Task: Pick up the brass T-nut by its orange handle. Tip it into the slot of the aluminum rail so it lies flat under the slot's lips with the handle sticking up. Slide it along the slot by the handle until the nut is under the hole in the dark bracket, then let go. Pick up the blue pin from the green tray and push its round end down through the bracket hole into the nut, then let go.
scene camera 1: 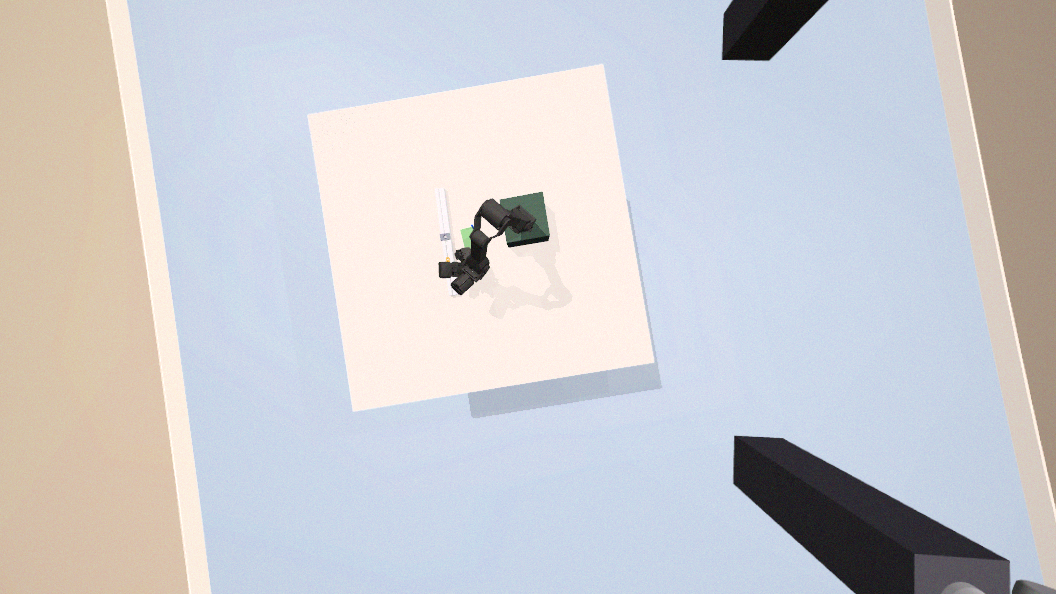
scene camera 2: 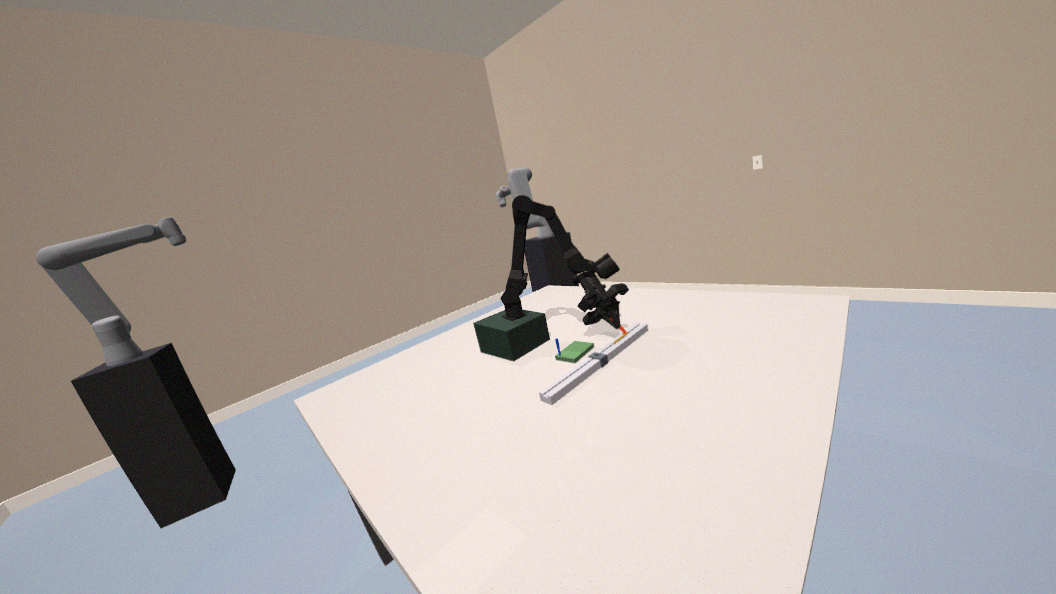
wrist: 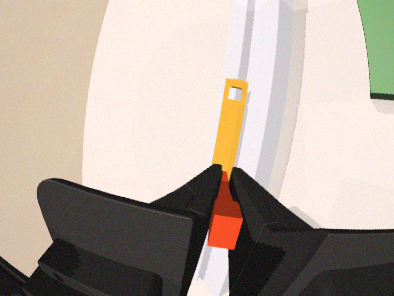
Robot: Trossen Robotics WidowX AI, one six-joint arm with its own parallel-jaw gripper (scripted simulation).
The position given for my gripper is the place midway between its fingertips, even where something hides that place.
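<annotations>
There's a brass T-nut (wrist: 225, 223), and it's being carried by my gripper (scene camera 2: 618, 328).
</annotations>
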